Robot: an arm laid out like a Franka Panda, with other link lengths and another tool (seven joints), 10 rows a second.
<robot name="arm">
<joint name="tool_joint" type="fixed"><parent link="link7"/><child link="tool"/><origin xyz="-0.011 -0.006 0.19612" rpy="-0.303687 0 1.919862"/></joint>
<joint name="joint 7" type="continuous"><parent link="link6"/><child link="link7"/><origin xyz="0.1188 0 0" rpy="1.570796 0 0"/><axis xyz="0 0 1"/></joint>
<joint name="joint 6" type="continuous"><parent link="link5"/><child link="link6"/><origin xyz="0 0 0" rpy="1.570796 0 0"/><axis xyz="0 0 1"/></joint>
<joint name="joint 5" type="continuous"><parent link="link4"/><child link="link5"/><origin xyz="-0.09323 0.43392 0" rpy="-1.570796 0 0"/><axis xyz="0 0 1"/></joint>
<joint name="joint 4" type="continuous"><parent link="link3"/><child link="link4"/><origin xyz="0.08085 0 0" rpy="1.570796 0 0"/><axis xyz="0 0 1"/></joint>
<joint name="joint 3" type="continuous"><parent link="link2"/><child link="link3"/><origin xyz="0 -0.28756 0" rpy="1.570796 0 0"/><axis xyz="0 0 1"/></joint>
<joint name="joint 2" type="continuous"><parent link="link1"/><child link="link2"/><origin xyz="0 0 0" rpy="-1.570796 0 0"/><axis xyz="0 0 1"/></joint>
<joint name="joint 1" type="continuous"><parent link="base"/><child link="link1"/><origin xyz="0 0 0.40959"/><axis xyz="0 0 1"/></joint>
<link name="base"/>
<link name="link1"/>
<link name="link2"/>
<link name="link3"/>
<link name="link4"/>
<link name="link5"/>
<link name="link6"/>
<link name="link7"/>
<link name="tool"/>
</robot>
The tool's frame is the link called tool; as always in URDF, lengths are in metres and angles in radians. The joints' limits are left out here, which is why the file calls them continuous.
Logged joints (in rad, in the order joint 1, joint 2, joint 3, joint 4, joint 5, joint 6, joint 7), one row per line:
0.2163 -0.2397 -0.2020 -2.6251 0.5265 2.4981 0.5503
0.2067 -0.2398 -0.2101 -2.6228 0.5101 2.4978 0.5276
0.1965 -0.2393 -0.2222 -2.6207 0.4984 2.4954 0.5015
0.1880 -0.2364 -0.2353 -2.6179 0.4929 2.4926 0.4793
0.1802 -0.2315 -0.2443 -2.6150 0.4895 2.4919 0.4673
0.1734 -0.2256 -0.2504 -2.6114 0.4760 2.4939 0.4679
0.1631 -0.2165 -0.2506 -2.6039 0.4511 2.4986 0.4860
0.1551 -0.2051 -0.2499 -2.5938 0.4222 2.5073 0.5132
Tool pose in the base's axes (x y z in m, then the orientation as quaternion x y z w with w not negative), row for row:
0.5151 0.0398 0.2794 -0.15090 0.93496 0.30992 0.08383
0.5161 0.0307 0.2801 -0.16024 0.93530 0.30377 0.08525
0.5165 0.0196 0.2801 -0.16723 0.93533 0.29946 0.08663
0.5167 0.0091 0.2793 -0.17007 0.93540 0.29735 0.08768
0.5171 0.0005 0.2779 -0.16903 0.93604 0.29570 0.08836
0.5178 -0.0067 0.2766 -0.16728 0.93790 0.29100 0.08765
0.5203 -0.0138 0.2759 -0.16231 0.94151 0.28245 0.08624
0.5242 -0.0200 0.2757 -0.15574 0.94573 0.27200 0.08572
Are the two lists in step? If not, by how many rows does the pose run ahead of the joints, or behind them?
They are in step.
